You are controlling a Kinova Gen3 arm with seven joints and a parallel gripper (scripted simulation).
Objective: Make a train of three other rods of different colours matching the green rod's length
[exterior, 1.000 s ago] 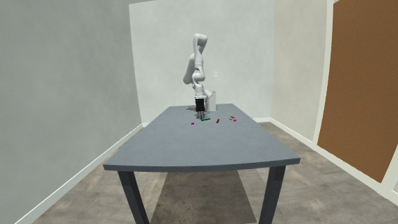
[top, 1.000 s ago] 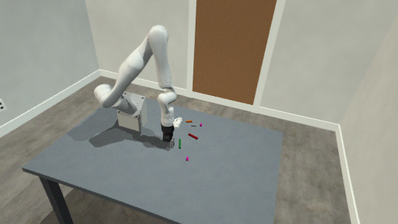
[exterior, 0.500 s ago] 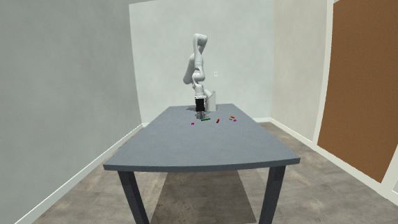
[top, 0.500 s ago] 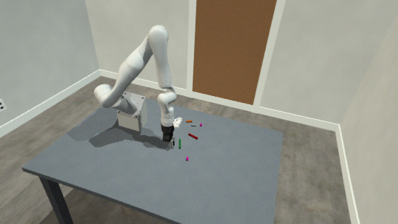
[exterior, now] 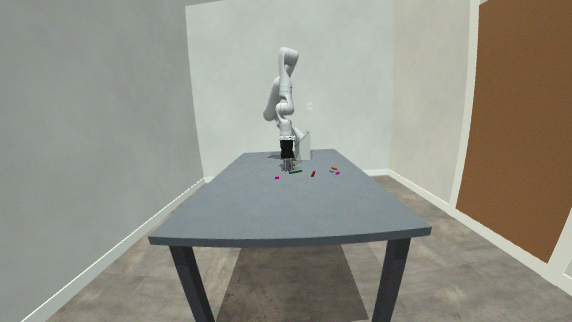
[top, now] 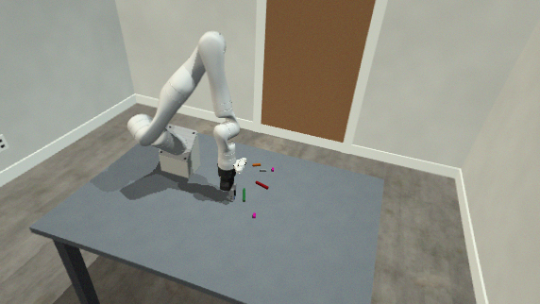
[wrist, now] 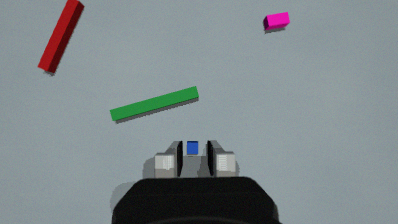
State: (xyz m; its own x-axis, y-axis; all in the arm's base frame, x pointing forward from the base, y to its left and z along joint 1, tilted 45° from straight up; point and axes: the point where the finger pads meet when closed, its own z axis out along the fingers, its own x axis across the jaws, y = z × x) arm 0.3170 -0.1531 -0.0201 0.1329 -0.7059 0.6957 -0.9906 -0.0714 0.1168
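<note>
The blue rod is 2 cm below my hand. From my hand the other things lie so: red rod: 14 cm to the left, 9 cm ahead, 2 cm below; grey rod: 24 cm to the left, 6 cm ahead, 2 cm below; green rod: 4 cm to the left, 4 cm ahead, 2 cm below.
</note>
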